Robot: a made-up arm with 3 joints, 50 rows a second.
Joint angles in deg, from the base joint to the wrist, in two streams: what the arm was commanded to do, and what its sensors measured. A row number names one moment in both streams.
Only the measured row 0 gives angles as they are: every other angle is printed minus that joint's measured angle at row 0.
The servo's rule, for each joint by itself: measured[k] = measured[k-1] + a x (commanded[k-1-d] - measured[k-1]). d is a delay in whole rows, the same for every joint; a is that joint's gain. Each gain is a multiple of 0.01, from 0.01 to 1. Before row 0 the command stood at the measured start. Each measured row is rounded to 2 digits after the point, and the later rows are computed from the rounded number. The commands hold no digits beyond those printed.
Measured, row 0: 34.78 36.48 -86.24
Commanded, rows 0 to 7: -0.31 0.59 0.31; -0.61 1.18 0.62; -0.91 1.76 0.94; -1.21 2.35 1.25; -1.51 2.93 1.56; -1.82 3.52 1.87; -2.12 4.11 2.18; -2.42 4.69 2.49
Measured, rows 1 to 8: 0.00 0.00 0.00; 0.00 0.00 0.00; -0.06 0.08 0.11; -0.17 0.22 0.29; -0.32 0.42 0.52; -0.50 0.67 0.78; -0.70 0.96 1.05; -0.92 1.29 1.34
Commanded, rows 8 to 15: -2.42 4.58 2.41; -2.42 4.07 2.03; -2.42 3.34 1.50; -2.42 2.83 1.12; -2.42 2.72 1.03; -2.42 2.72 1.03; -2.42 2.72 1.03; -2.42 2.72 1.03
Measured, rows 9 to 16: -1.16 1.66 1.63; -1.41 2.05 1.93; -1.61 2.38 2.10; -1.77 2.60 2.08; -1.90 2.70 1.88; -2.00 2.72 1.61; -2.08 2.72 1.41; -2.15 2.72 1.28
